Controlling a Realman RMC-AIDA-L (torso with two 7-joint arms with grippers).
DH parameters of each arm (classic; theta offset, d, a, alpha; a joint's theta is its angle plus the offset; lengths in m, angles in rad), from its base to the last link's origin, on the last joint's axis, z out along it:
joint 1: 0 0.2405 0 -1.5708
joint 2: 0 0 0 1.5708
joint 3: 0 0.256 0 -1.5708
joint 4: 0 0 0 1.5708
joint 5: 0 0.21 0 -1.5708
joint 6: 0 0 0 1.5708
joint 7: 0 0.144 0 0
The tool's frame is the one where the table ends.
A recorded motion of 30 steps. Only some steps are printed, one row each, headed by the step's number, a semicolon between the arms.
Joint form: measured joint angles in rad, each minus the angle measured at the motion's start. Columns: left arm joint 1, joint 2, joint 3, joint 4, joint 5, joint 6, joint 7; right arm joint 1, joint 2, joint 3, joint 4, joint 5, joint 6, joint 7.
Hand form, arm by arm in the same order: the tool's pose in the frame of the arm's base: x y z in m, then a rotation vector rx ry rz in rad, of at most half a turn. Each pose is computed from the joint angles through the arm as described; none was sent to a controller.
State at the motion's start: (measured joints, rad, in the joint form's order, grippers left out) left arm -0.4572 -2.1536 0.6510 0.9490 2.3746 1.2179 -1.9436; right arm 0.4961 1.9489 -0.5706 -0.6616 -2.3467 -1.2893 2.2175
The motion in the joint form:
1: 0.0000 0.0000 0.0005 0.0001 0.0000 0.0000 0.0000; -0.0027 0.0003 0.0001 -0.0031 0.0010 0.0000 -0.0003
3: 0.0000 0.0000 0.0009 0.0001 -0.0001 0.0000 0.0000; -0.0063 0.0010 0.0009 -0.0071 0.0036 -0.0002 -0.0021
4: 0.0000 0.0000 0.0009 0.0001 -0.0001 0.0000 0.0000; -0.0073 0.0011 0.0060 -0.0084 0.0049 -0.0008 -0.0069
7: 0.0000 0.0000 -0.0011 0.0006 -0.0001 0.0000 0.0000; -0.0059 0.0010 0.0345 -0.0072 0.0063 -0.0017 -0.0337
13: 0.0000 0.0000 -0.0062 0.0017 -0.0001 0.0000 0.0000; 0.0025 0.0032 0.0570 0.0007 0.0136 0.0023 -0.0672
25: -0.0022 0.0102 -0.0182 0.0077 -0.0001 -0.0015 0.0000; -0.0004 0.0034 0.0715 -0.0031 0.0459 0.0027 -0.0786
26: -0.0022 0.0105 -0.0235 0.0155 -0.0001 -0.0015 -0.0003; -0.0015 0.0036 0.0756 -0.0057 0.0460 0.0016 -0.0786
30: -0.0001 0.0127 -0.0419 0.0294 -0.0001 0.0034 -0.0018; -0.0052 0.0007 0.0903 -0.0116 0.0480 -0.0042 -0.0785
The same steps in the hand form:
1: -0.3227 0.3463 0.0279 -2.2471 -1.1872 -0.2133; 0.3641 0.3381 0.0626 -2.0285 1.6903 0.3263
3: -0.3226 0.3463 0.0279 -2.2475 -1.1870 -0.2132; 0.3647 0.3374 0.0633 -2.0258 1.6878 0.3289
4: -0.3226 0.3463 0.0279 -2.2475 -1.1870 -0.2132; 0.3650 0.3373 0.0642 -2.0245 1.6836 0.3338
7: -0.3228 0.3463 0.0283 -2.2454 -1.1875 -0.2143; 0.3657 0.3380 0.0673 -2.0224 1.6613 0.3547
13: -0.3233 0.3463 0.0292 -2.2403 -1.1890 -0.2174; 0.3637 0.3410 0.0676 -2.0322 1.6302 0.3786
25: -0.3254 0.3485 0.0370 -2.2218 -1.1795 -0.2168; 0.3620 0.3431 0.0716 -2.0169 1.6153 0.4295
26: -0.3253 0.3492 0.0398 -2.2140 -1.1740 -0.2190; 0.3624 0.3429 0.0726 -2.0131 1.6147 0.4330
30: -0.3270 0.3492 0.0463 -2.1934 -1.1727 -0.2275; 0.3638 0.3422 0.0769 -1.9995 1.6141 0.4466

